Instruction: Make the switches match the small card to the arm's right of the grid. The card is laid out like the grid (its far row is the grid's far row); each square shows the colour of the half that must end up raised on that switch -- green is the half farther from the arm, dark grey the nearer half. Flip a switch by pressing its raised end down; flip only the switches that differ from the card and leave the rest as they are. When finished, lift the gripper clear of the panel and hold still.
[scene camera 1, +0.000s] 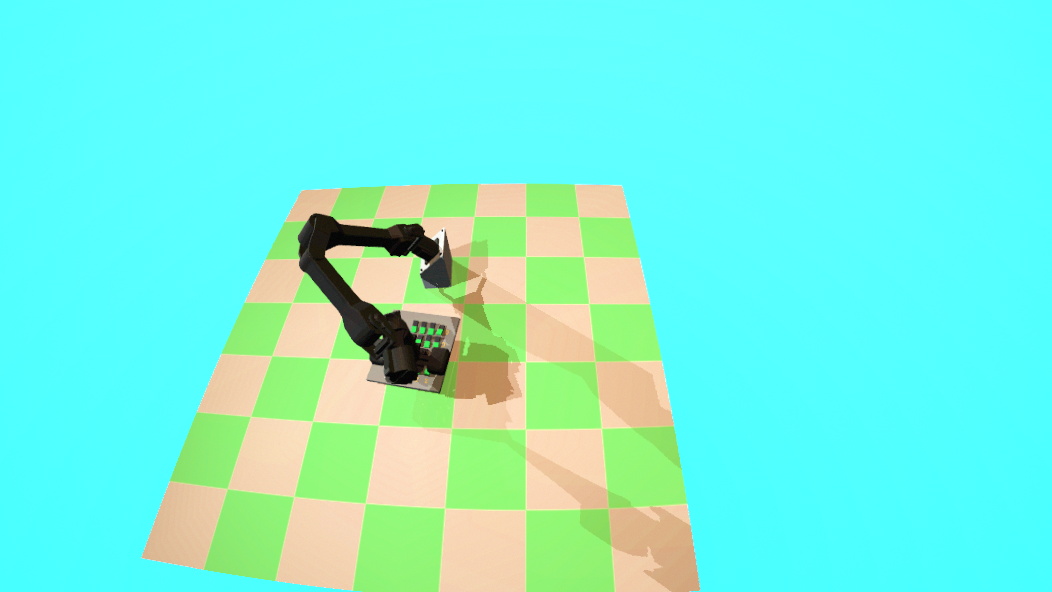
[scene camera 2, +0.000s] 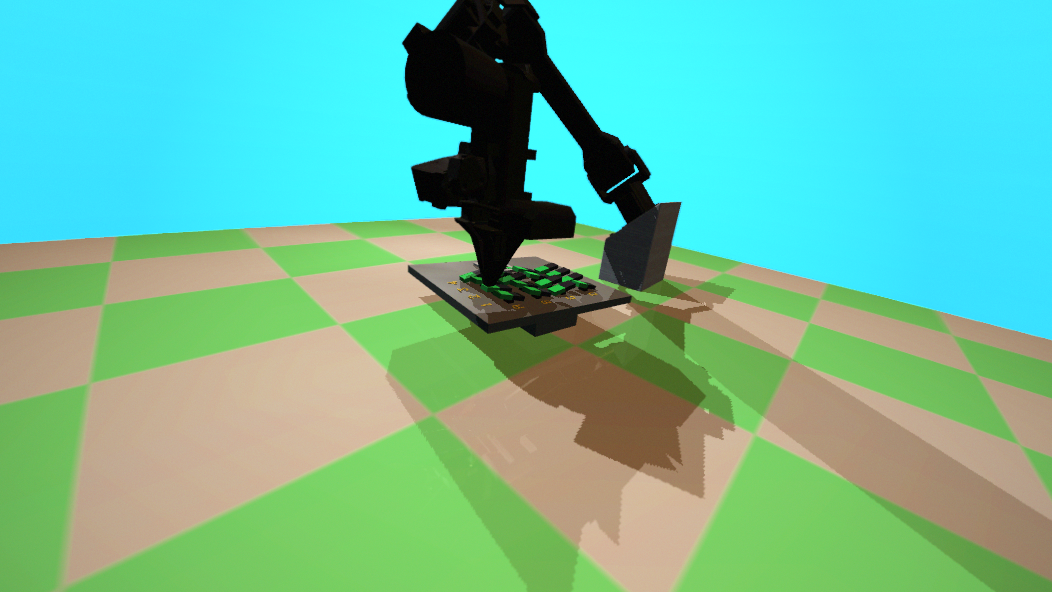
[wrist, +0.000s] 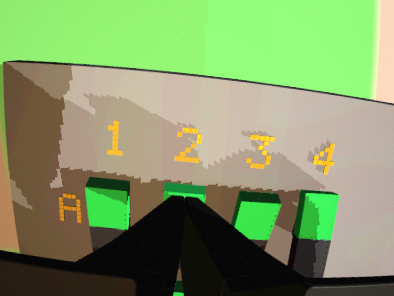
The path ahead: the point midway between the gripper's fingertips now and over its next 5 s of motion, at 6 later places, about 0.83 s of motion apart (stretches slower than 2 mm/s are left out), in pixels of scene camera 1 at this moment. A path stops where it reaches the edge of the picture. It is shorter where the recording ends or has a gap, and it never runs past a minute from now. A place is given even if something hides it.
My gripper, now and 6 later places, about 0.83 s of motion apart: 417, 371; 414, 363; 405, 365; 408, 368; 408, 369; 408, 370; 406, 348
